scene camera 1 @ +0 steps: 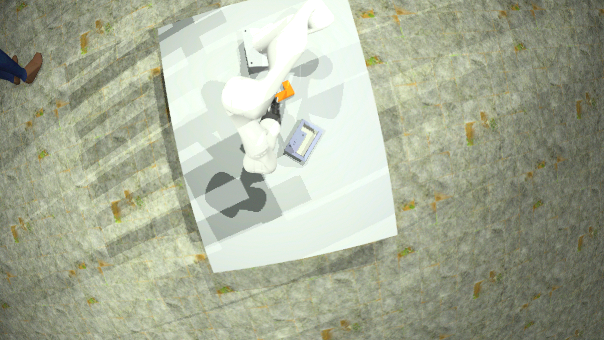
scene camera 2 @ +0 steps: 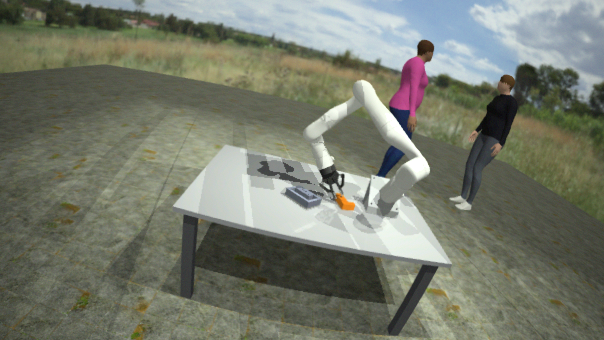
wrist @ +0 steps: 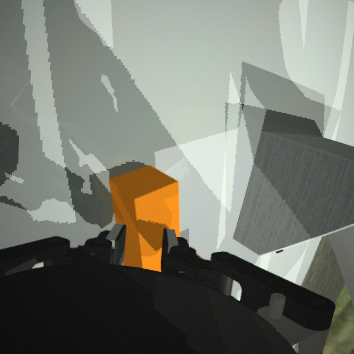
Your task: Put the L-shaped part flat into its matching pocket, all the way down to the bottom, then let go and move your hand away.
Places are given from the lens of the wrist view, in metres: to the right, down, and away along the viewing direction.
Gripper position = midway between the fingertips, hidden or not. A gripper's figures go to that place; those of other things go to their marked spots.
my gripper point(wrist: 143, 241): -0.02, 0.04, 0.17
orange L-shaped part point(wrist: 145, 199): -0.02, 0.01, 0.15
